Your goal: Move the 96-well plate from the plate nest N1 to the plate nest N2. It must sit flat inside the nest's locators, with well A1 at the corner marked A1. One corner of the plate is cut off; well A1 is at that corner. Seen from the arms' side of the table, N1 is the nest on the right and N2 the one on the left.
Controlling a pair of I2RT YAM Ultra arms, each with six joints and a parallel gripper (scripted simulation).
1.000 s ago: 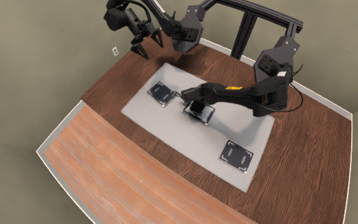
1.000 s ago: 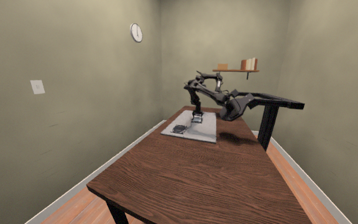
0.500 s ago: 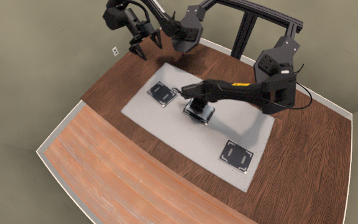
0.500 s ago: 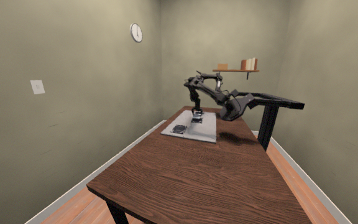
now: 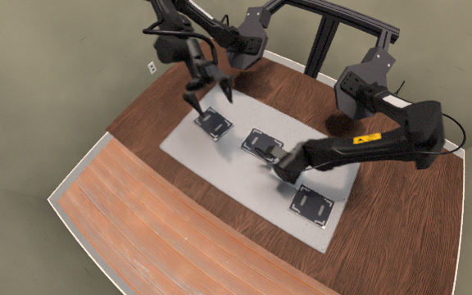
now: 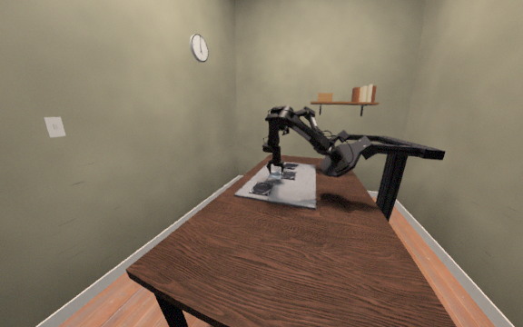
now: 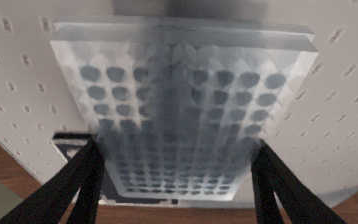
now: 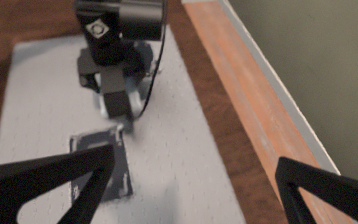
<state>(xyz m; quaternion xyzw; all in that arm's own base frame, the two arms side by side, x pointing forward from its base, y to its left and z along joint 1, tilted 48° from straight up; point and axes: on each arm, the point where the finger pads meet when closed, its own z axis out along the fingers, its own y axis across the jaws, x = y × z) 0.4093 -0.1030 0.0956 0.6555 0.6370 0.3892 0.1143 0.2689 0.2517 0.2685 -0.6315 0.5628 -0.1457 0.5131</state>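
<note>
The white corner label is 20 mm behind my left hand, 80 mm to the right of it and 50 mm below it. Also, from my left hand: clear 96-well plate: 10 mm below; then black plate nest: 80 mm behind, 150 mm to the right, 60 mm below.
</note>
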